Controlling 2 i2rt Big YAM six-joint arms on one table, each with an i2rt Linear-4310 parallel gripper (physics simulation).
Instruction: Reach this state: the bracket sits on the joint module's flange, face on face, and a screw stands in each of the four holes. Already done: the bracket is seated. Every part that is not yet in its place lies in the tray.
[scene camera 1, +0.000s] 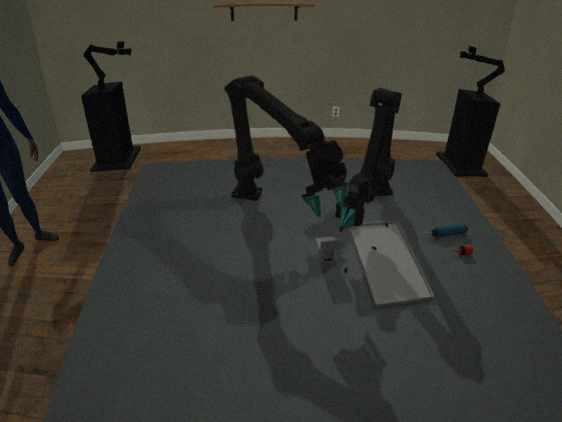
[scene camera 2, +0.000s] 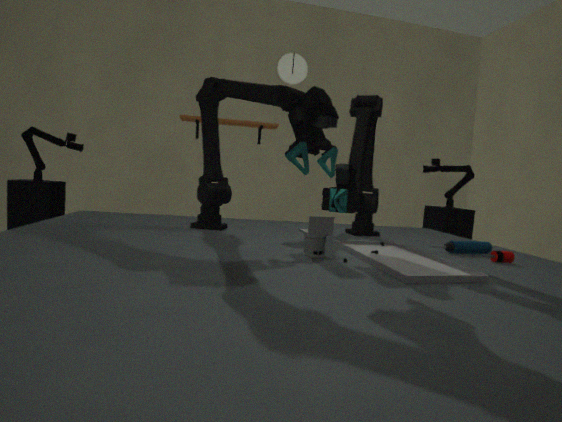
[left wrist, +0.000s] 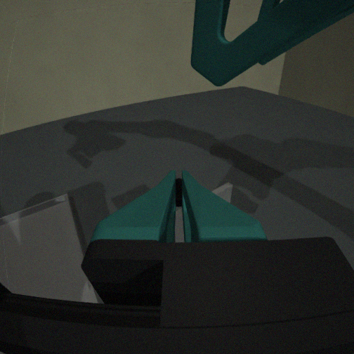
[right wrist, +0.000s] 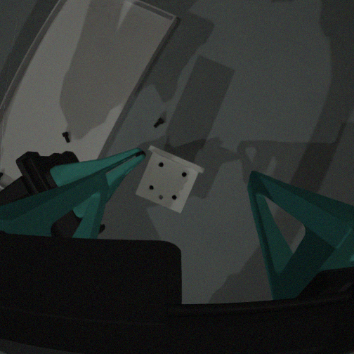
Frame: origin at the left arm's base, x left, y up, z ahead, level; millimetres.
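Seen in the pictures: left gripper, fingertip midpoint: (scene camera 1: 340, 227) (scene camera 2: 333, 201); right gripper, fingertip midpoint: (scene camera 1: 330, 212) (scene camera 2: 320, 175); left arm's base, origin of the base link: (scene camera 1: 379, 190) (scene camera 2: 362, 234); right arm's base, origin of the base link: (scene camera 1: 246, 193) (scene camera 2: 209, 227).
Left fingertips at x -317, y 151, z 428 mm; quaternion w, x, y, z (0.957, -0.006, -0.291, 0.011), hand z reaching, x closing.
Pixels of each thing's top centre, then the offset from my left fingertips to it. "*": a spot on its surface instead.
- joint module, middle of its top: (scene camera 2: 315, 232) (scene camera 1: 327, 243) dx -34, dy -88, dz -22 mm
- tray, middle of its top: (scene camera 2: 399, 254) (scene camera 1: 388, 257) dx +197, dy -135, dz +31 mm
- screw, middle of its top: (scene camera 1: 374, 246) dx +159, dy -137, dz -37 mm
- blue cylinder tool, surface spot: (scene camera 1: 449, 230) * dx +516, dy -116, dz -63 mm
- small red item, middle of its top: (scene camera 2: 497, 250) (scene camera 1: 462, 247) dx +529, dy -117, dz +44 mm
The white bracket (scene camera 1: 327, 244) sits on the joint module (scene camera 2: 319, 244), left of the tray (scene camera 1: 390, 268). Its top face (right wrist: 168, 179) shows four dark holes. My left gripper (scene camera 1: 346, 220) hangs low above the tray's far left corner, shut on a small dark screw (left wrist: 178, 191) at its fingertips. My right gripper (scene camera 1: 325, 199) is open and empty, higher up, above and behind the bracket. One screw (scene camera 1: 374, 248) lies in the tray, another (scene camera 1: 386, 223) at its far edge. A third (scene camera 1: 345, 270) lies on the mat between bracket and tray.
A blue cylinder tool (scene camera 1: 449, 230) and a small red item (scene camera 1: 464, 249) lie on the mat right of the tray. The two grippers are close together. Camera stands are at the back corners, and a person stands at the far left.
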